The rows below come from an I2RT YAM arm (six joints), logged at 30 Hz.
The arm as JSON. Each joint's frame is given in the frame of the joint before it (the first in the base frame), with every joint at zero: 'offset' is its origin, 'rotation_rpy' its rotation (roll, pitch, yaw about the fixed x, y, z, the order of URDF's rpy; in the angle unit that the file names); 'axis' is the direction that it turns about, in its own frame. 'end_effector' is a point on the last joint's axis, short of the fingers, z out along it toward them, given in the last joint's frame.
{
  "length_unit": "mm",
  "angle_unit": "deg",
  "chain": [
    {
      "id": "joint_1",
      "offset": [
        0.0,
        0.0,
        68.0
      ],
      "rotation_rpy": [
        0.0,
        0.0,
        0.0
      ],
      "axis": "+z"
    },
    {
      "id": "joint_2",
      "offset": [
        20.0,
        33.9,
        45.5
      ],
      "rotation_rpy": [
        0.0,
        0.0,
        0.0
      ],
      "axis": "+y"
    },
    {
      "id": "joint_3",
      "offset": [
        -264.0,
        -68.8,
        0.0
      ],
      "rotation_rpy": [
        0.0,
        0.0,
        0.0
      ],
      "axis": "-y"
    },
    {
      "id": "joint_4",
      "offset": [
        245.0,
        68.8,
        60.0
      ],
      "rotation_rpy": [
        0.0,
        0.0,
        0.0
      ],
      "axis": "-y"
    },
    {
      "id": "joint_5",
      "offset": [
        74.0,
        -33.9,
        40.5
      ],
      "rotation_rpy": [
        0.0,
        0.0,
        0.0
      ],
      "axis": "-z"
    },
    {
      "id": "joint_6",
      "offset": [
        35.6,
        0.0,
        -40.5
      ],
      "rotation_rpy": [
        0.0,
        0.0,
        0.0
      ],
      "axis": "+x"
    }
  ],
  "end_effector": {
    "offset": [
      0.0,
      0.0,
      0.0
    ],
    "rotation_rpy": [
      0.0,
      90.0,
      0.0
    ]
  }
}
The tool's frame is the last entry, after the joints.
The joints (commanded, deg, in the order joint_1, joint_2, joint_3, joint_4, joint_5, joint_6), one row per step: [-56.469, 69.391, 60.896, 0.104, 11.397, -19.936]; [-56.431, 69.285, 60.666, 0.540, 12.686, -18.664]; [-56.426, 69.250, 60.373, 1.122, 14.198, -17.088]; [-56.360, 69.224, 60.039, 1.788, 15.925, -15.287]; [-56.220, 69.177, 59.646, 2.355, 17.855, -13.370]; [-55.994, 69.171, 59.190, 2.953, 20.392, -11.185]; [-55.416, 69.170, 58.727, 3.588, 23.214, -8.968]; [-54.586, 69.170, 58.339, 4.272, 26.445, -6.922]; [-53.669, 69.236, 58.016, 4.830, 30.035, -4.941]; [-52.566, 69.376, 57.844, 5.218, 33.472, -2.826]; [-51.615, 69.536, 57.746, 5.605, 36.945, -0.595]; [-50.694, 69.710, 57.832, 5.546, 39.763, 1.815]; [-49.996, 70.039, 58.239, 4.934, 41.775, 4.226]
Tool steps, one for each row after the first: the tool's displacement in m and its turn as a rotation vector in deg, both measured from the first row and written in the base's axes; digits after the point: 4 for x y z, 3 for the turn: [-0.0008, 0.0001, -0.0001, 0.097, -1.191, -1.416]; [-0.0016, -0.0003, -0.0007, 0.247, -2.664, -3.120]; [-0.0023, -0.0005, -0.0013, 0.390, -4.368, -4.994]; [-0.0029, -0.0005, -0.0025, 0.616, -6.106, -7.004]; [-0.0033, -0.0004, -0.0041, 0.849, -8.027, -9.553]; [-0.0025, 0.0006, -0.0058, 0.976, -10.002, -12.020]; [-0.0009, 0.0023, -0.0068, 0.841, -11.900, -14.590]; [0.0009, 0.0041, -0.0080, 0.650, -13.664, -17.409]; [0.0038, 0.0063, -0.0089, 0.525, -15.535, -19.897]; [0.0060, 0.0082, -0.0094, 0.276, -17.590, -22.554]; [0.0085, 0.0102, -0.0096, 0.300, -19.673, -24.629]; [0.0109, 0.0112, -0.0096, 0.650, -21.504, -26.178]
